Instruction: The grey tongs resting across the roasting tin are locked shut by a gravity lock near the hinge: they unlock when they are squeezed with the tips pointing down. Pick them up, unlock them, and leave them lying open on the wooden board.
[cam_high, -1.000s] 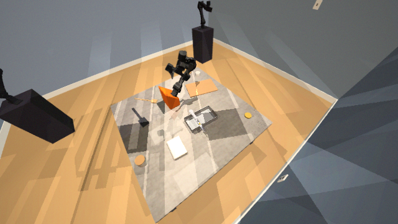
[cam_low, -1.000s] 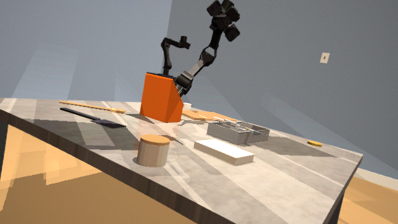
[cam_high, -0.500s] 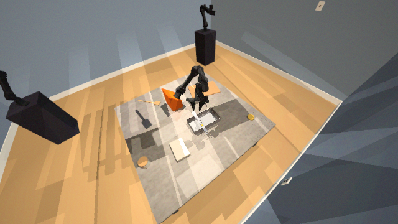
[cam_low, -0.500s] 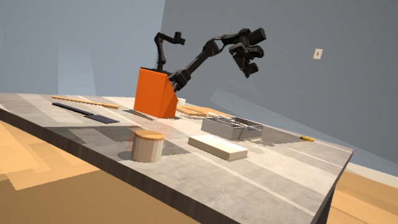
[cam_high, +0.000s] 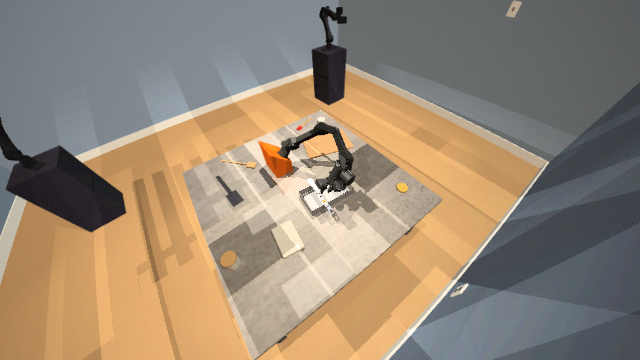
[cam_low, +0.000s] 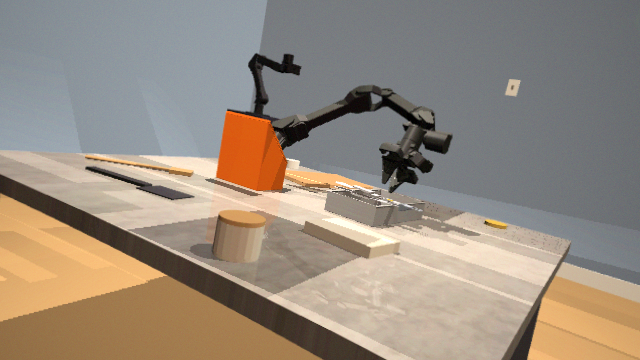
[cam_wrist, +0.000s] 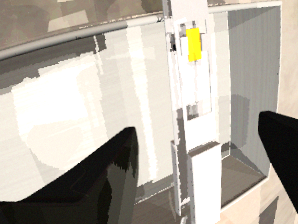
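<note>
My gripper tip is 2 cm short of the yellow lock piece, 3 cm to the left of it and 3 cm above it. Also, from my gripper tip: roasting tin (3 cm behind, 4 cm to the left, 7 cm below); wooden board (40 cm behind, 38 cm to the left, 9 cm below); cream slab (5 cm ahead, 32 cm to the right, 8 cm below).
</note>
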